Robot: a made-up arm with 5 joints. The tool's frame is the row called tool. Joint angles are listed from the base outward. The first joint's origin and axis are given. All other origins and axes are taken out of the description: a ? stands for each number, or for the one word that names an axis. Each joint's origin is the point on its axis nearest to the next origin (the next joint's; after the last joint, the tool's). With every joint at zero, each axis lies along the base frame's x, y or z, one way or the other. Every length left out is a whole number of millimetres.
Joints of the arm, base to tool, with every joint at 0 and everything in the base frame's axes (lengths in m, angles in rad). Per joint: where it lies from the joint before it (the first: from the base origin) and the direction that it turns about. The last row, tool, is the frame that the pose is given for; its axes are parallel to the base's.
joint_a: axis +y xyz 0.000 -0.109 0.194
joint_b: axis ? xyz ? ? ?
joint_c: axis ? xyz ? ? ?
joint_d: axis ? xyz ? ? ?
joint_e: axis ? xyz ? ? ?
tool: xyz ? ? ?
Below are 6 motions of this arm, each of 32 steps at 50 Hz.
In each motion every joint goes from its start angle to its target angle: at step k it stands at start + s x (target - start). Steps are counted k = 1, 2, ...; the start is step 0. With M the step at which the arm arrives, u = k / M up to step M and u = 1 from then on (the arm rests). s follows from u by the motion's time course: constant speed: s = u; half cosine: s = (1 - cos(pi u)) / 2; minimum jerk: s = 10 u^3 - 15 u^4 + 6 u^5.
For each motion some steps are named. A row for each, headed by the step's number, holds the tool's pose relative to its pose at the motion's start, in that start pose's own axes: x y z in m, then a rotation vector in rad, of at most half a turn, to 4 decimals.
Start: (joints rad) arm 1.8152 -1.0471 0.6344 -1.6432 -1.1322
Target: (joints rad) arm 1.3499 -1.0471 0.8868 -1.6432 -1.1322
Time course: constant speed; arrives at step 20
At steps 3, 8, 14, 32:
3: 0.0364 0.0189 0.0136 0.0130 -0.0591 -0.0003
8: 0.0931 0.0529 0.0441 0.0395 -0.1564 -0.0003
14: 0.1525 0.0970 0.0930 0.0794 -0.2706 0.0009
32: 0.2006 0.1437 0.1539 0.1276 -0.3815 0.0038

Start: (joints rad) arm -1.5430 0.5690 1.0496 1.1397 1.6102
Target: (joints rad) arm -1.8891 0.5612 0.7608 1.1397 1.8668
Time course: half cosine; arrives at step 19
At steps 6, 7, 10, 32:
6: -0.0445 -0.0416 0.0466 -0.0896 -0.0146 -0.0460
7: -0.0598 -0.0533 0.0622 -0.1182 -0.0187 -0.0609
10: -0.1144 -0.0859 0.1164 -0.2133 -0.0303 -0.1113
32: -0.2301 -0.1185 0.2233 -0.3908 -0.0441 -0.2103

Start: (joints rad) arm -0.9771 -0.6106 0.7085 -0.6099 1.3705
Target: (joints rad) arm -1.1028 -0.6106 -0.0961 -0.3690 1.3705
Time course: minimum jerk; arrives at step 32
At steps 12, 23, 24, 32:
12: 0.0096 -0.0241 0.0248 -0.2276 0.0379 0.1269
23: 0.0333 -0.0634 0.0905 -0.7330 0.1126 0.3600
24: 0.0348 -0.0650 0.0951 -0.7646 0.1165 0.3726
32: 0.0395 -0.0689 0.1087 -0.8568 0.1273 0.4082

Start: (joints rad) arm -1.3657 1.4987 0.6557 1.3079 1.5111
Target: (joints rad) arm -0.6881 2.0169 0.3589 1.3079 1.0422
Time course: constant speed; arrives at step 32
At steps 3, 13, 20, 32:
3: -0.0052 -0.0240 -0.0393 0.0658 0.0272 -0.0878
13: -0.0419 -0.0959 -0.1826 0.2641 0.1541 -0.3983
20: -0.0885 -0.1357 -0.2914 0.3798 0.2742 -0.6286
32: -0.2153 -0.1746 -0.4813 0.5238 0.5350 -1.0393

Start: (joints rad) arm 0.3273 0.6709 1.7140 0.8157 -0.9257
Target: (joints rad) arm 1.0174 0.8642 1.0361 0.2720 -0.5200
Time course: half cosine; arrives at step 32
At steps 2, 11, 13, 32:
2: 0.0014 0.0018 0.0016 0.0031 0.0072 0.0003
11: 0.0529 0.0455 0.0377 0.0918 0.1848 -0.0036
13: 0.0778 0.0588 0.0462 0.1258 0.2406 -0.0106
32: 0.3134 0.1001 0.0196 0.3803 0.4936 -0.1314

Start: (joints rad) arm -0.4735 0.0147 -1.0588 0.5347 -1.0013
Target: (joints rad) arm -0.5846 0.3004 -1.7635 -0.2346 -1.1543
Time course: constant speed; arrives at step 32
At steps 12, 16, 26, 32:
12: 0.0957 0.1002 0.1492 0.3254 0.0234 -0.2127
16: 0.1190 0.1140 0.2043 0.4410 0.0255 -0.2612
26: 0.1454 0.1083 0.3393 0.7361 0.0205 -0.3278
32: 0.1361 0.0813 0.4096 0.9116 0.0113 -0.3279

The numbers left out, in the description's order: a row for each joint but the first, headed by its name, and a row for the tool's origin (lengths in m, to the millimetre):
joint_b: axis -z, xyz -0.037 0.000 -0.283
joint_c: axis +y, xyz -0.019 0.424 0.000
joint_d: axis -x, xyz 0.321 0.000 -0.023
joint_e: axis +z, xyz 0.000 0.319 -0.200
tool: xyz -0.082 0.105 0.000

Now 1 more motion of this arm.
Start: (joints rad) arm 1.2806 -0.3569 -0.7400 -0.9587 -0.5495
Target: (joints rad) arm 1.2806 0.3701 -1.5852 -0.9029 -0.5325
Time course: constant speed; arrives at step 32
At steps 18, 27, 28, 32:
18: 0.1672 -0.0370 -0.0638 -0.0793 -0.5889 0.2534
27: 0.2592 -0.0848 -0.1042 -0.1847 -0.8605 0.4000
28: 0.2702 -0.0914 -0.1087 -0.1990 -0.8892 0.4170
32: 0.3155 -0.1210 -0.1260 -0.2616 -1.0006 0.4868

